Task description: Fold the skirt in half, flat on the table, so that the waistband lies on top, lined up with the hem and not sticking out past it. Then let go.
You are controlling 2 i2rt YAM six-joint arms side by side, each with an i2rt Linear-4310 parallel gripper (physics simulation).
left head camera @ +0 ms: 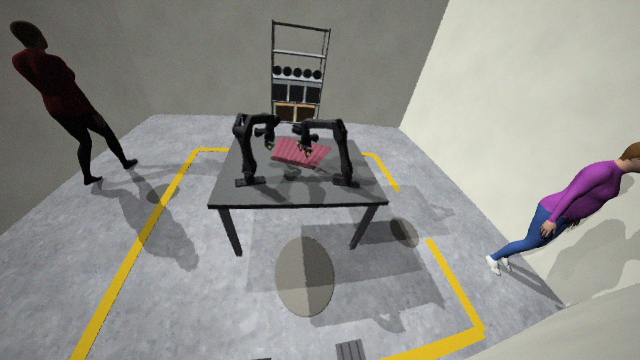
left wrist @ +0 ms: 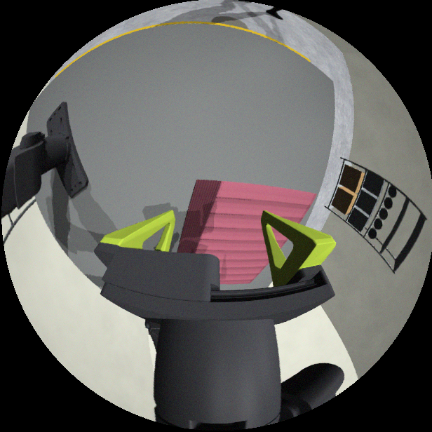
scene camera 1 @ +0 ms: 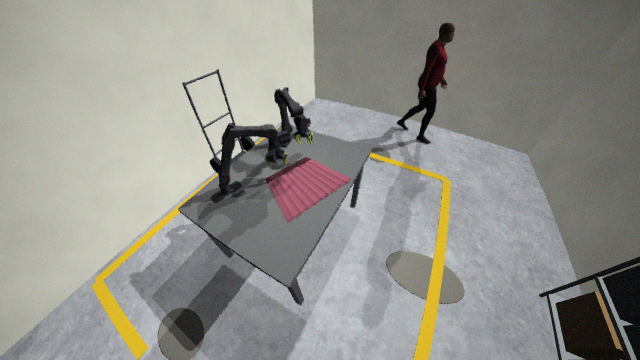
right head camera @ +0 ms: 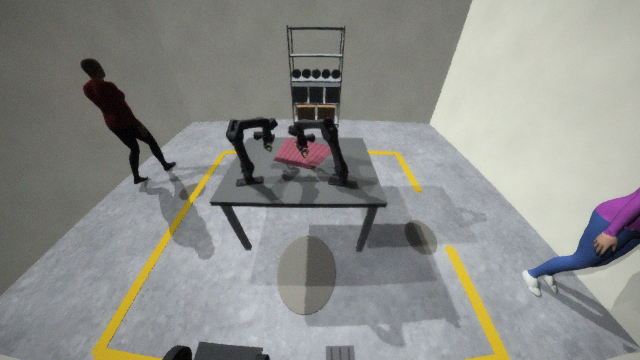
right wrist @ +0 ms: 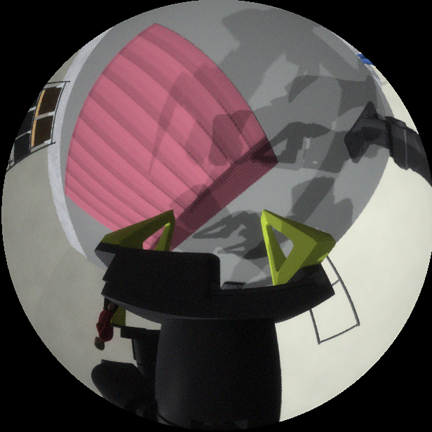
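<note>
The pink pleated skirt (left head camera: pixel 284 156) (right head camera: pixel 287 158) (scene camera 1: pixel 310 187) (left wrist: pixel 240 207) (right wrist: pixel 130 110) lies flat and unfolded on the table (left head camera: pixel 225 195) (right head camera: pixel 370 195) (scene camera 1: pixel 250 240). Its darker, finely ribbed waistband (scene camera 1: pixel 287 169) (left wrist: pixel 197 215) (right wrist: pixel 235 187) is on the side toward the arm bases, and the wider hem faces away. My left gripper (left head camera: pixel 270 146) (right head camera: pixel 269 148) (scene camera 1: pixel 304 137) (left wrist: pixel 217 214) is open and empty, above the table near one waistband end. My right gripper (left head camera: pixel 304 150) (right head camera: pixel 304 151) (scene camera 1: pixel 277 159) (right wrist: pixel 217 214) is open and empty, above the waistband side; its shadow falls on the cloth.
A shelf rack (left head camera: pixel 273 50) (right head camera: pixel 288 50) stands beyond the table. A person in red (left head camera: pixel 57 85) (right head camera: pixel 107 100) (scene camera 1: pixel 433 65) and a person in purple (left head camera: pixel 580 190) (right head camera: pixel 612 215) stand on opposite sides. A hand truck (scene camera 1: pixel 201 77) stands behind the arms in the scene view.
</note>
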